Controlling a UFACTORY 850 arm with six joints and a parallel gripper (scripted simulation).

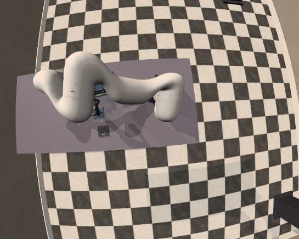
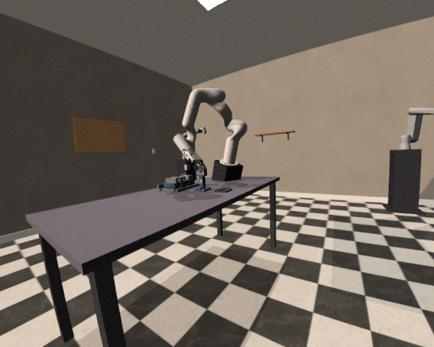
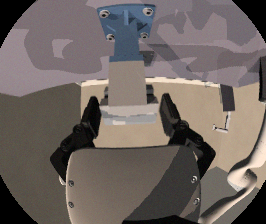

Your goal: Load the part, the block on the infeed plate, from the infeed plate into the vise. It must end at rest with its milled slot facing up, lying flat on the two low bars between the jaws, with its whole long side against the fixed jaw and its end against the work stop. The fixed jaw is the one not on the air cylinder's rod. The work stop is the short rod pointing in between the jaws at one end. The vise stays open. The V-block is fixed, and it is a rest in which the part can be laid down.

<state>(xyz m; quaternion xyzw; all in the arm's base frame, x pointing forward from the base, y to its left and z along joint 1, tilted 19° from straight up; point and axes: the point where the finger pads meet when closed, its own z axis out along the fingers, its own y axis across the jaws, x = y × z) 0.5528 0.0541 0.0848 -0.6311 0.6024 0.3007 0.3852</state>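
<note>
Now: hand 1 cm above the part. The rest, counted from my hand: vise (23 cm to the right, 12 cm below, 1 cm behind); then air cylinder rod (23 cm to the right, 9 cm below, 3 cm behind).
</note>
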